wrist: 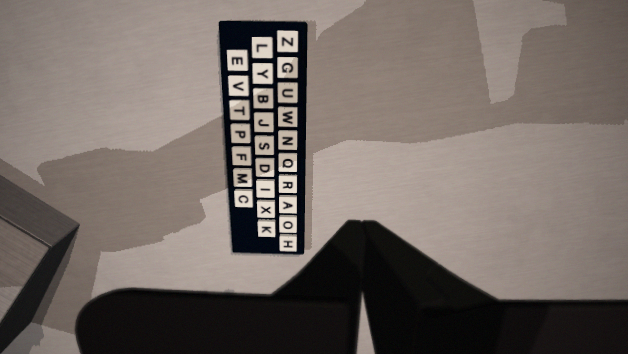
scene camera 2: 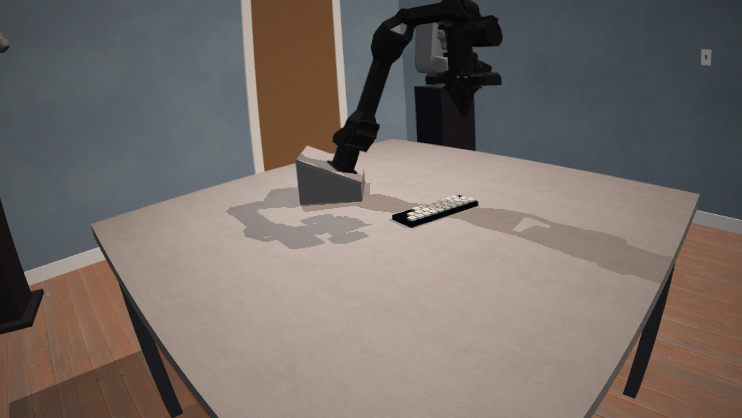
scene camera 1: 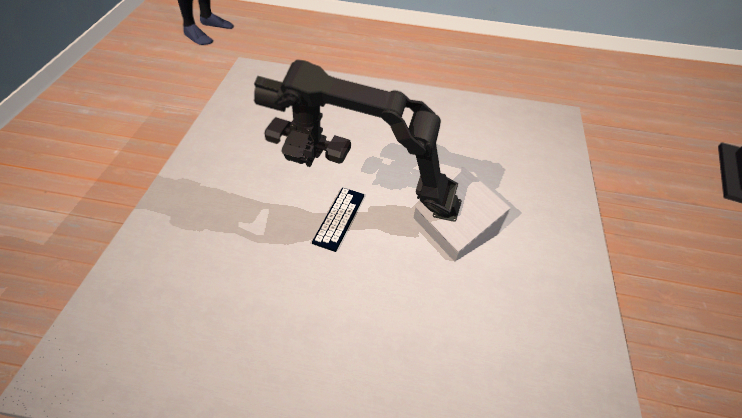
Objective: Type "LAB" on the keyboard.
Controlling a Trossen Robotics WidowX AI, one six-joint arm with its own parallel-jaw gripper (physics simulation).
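Frame: origin at the arm's base, x left, y back, z up, level; centimetres.
Where they show: gripper, fingertip midpoint: (wrist: 360,234) (scene camera 2: 464,117) (scene camera 1: 309,165); arm's base at its link origin: (scene camera 2: 341,167) (scene camera 1: 447,208).
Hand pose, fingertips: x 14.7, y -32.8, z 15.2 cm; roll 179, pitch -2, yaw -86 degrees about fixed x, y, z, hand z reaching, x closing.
Each offset is from my fingertips to the top centre of the thing. Level surfaces: height alone.
The dark blue keyboard @(dx -4.2, dy +5.6, dz -21.1 cm) (scene camera 1: 338,219) (scene camera 2: 435,209) (wrist: 243,241) with white letter keys lies flat on the table @(dz -22.7 cm) (scene camera 1: 311,337) (scene camera 2: 363,311). In the wrist view it stands upright along its length, letters turned sideways. The L key @(dx +4.4, dy +6.0, dz -21.1 cm) (wrist: 262,47) is near its top end, the B key @(dx +0.4, dy +5.8, dz -21.1 cm) (wrist: 263,98) is two keys below in the same row, and the A key @(dx -9.1, dy +3.3, dz -21.1 cm) (wrist: 287,205) is low in the right row. My gripper (scene camera 2: 464,113) (wrist: 360,234) is shut and empty, pointing down. It hangs high above the table, its tips right of the keyboard's H end in the wrist view.
A grey wedge block (scene camera 1: 480,210) (scene camera 2: 329,184) (wrist: 35,210) carries the arm's base, beside the keyboard. A person's feet (scene camera 1: 197,34) show on the floor beyond the table. A dark pedestal (scene camera 2: 430,116) with a grey arm stands behind the table.
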